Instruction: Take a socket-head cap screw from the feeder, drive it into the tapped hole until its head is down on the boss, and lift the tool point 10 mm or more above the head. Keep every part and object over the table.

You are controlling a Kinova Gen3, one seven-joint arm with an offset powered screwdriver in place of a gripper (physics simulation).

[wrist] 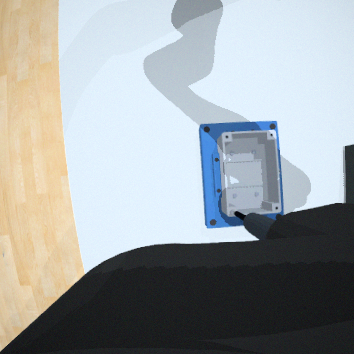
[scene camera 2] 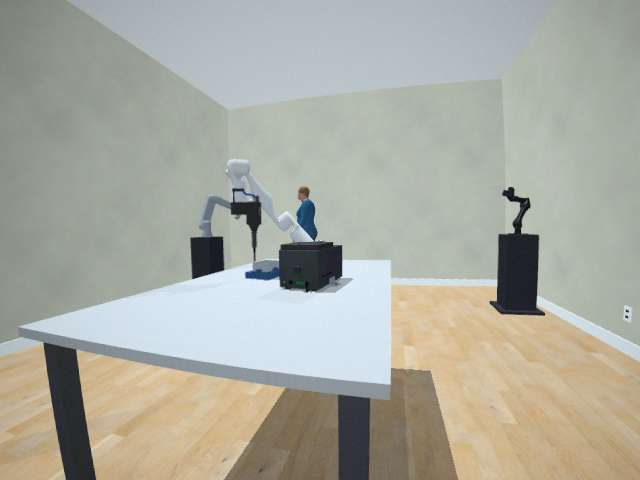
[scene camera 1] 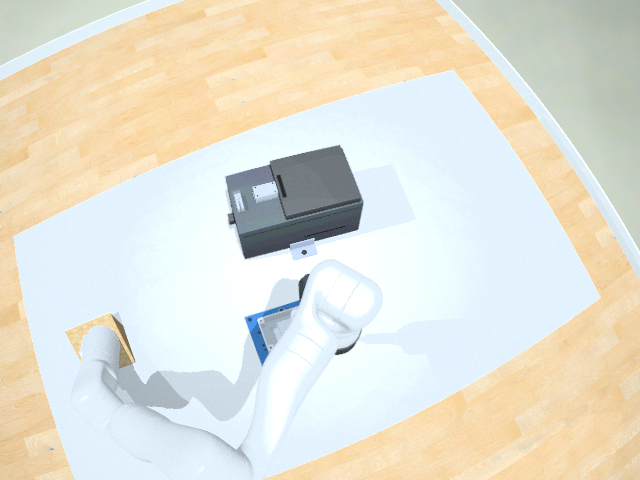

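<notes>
The dark feeder (scene camera 1: pixel 317 180) (scene camera 2: pixel 300 266) stands on the table, with a small light bracket (scene camera 1: pixel 310 247) at its side. A grey open box (scene camera 1: pixel 276 330) (scene camera 2: pixel 266 265) (wrist: pixel 273 175) sits on a blue plate (scene camera 1: pixel 254 336) (scene camera 2: pixel 256 274) (wrist: pixel 210 202). My gripper, a black screwdriver (scene camera 2: pixel 254 259) (wrist: pixel 237 214), points straight down. In the wrist view its tip overlaps the box's near left corner; in scene camera 2 the tip is low, just above or at the box rim. The arm hides it in scene camera 1. The corner boss and its hole are hidden. Whether a screw is on the bit is too small to tell.
The white arm (scene camera 1: pixel 284 382) (scene camera 2: pixel 261 193) reaches over the box from a base on a wooden block (scene camera 1: pixel 74 337). The table edge (wrist: pixel 67 175) runs along the left of the wrist view. Beyond the table are a person (scene camera 2: pixel 306 214), a grey arm (scene camera 2: pixel 207 214) and a black arm (scene camera 2: pixel 521 212) on pedestals.
</notes>
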